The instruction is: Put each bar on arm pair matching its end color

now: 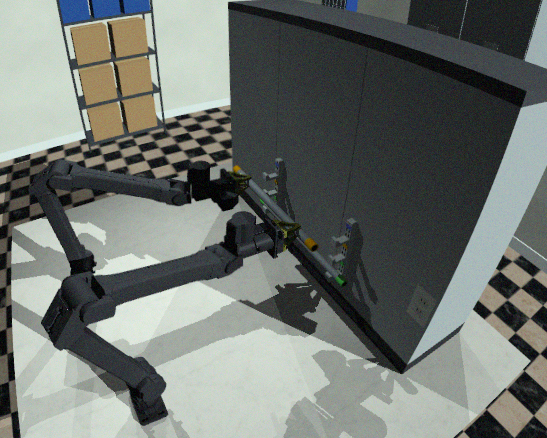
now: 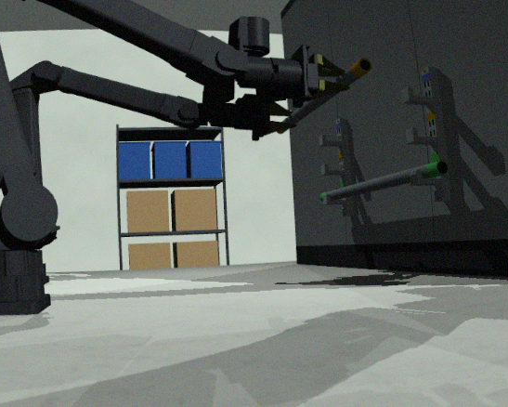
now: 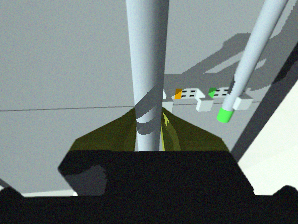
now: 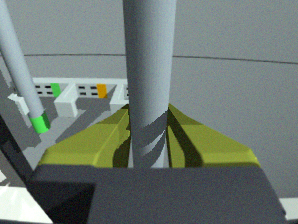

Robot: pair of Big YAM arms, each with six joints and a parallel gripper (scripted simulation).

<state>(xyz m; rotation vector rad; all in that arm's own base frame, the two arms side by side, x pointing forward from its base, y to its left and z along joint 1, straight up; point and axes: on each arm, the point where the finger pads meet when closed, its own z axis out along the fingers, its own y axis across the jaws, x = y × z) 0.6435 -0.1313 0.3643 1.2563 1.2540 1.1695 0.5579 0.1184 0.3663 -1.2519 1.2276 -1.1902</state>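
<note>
Right now the orange-ended bar is 15 cm to the right of my left hand and 2 cm behind it. Also, from my left hand: green-ended bar 18 cm below, 17 cm to the right, 9 cm ahead; then grey cabinet wall 29 cm ahead, 16 cm to the right, 9 cm above; then wall outlet 68 cm to the right, 6 cm below, 6 cm ahead.
</note>
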